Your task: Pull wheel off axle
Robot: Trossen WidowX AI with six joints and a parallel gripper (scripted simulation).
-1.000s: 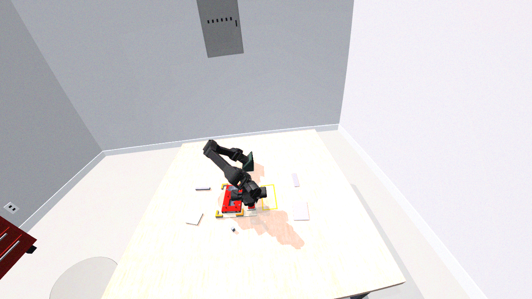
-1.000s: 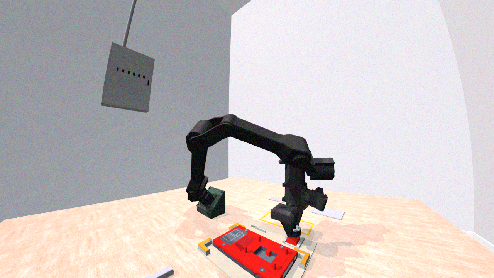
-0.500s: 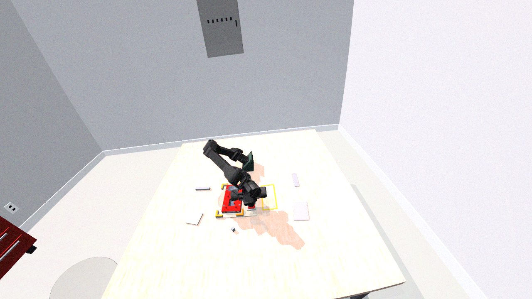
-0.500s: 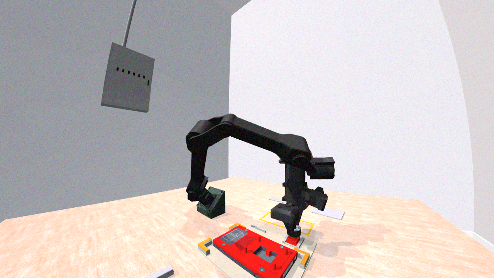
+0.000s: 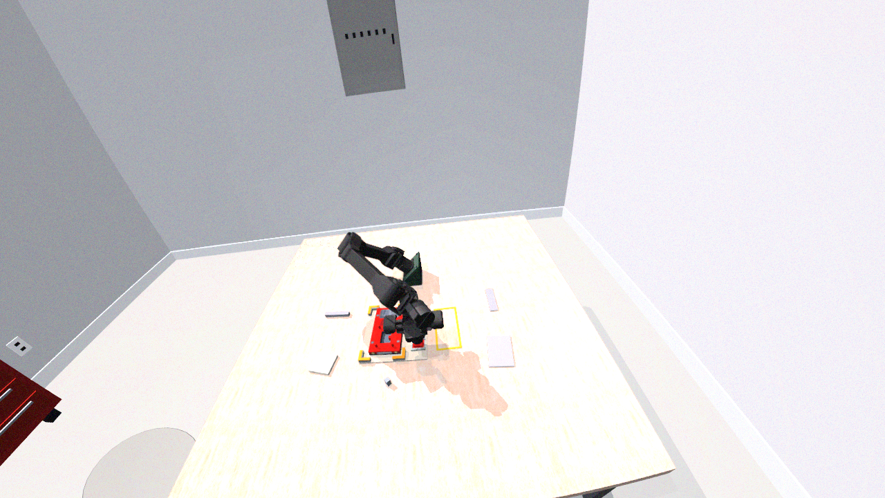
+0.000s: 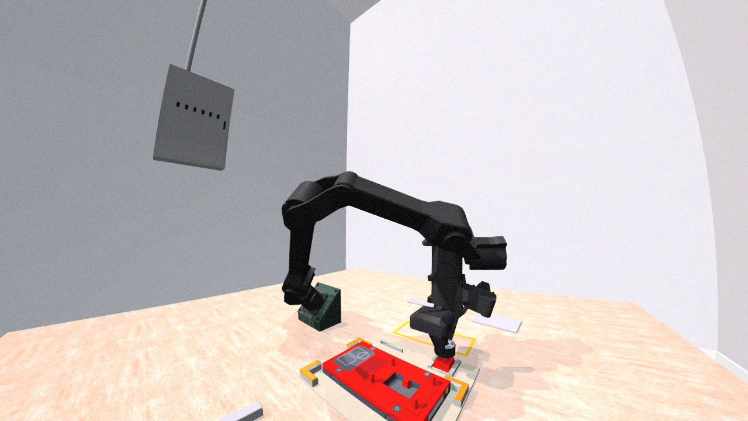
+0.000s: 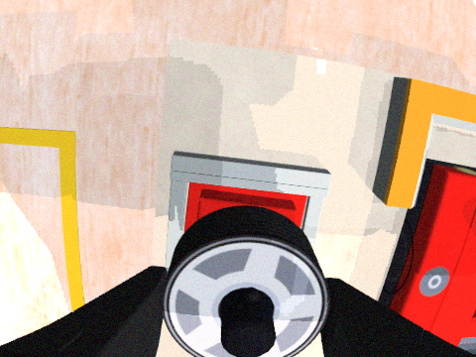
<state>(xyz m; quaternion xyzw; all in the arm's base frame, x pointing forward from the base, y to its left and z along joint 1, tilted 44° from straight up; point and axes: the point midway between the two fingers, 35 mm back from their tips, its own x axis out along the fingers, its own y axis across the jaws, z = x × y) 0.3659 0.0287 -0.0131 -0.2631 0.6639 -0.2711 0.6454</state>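
Now: the black axle right at my gripper tip. Also, from my gripper tip: wheel: right at my gripper tip.
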